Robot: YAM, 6 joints.
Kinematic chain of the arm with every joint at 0, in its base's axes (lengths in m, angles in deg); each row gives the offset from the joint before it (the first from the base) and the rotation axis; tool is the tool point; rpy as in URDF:
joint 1: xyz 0 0 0.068 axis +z
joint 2: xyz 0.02 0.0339 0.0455 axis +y
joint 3: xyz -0.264 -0.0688 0 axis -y
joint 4: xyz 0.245 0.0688 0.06 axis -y
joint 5: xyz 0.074 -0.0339 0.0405 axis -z
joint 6: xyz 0.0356 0 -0.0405 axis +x
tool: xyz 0 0 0 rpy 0 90 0
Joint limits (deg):
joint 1: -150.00..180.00
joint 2: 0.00..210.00
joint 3: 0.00..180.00
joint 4: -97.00..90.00
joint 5: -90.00..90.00
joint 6: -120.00..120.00
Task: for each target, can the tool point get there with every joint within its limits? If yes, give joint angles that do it. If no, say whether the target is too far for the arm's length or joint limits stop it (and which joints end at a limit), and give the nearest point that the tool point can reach.
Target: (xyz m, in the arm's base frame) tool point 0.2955 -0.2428 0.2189
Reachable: yes | joints -42.37 100.45 53.85 36.90 -33.73 51.63
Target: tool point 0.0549 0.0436 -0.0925
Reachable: yes | joints 65.09 177.73 42.85 -44.78 61.89 23.77
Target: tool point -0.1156 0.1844 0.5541
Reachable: yes | joints 128.70 77.00 83.12 73.20 44.78 11.05
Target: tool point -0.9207 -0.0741 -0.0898
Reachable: no: too far | nearest point -0.6297 -0.0077 -0.0241 | short by 0.306 m
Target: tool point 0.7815 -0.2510 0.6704
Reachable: no: too far | nearest point 0.5082 -0.1632 0.4708 | short by 0.350 m
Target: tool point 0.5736 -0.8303 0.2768
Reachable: no: too far | nearest point 0.3623 -0.5245 0.2154 | short by 0.377 m
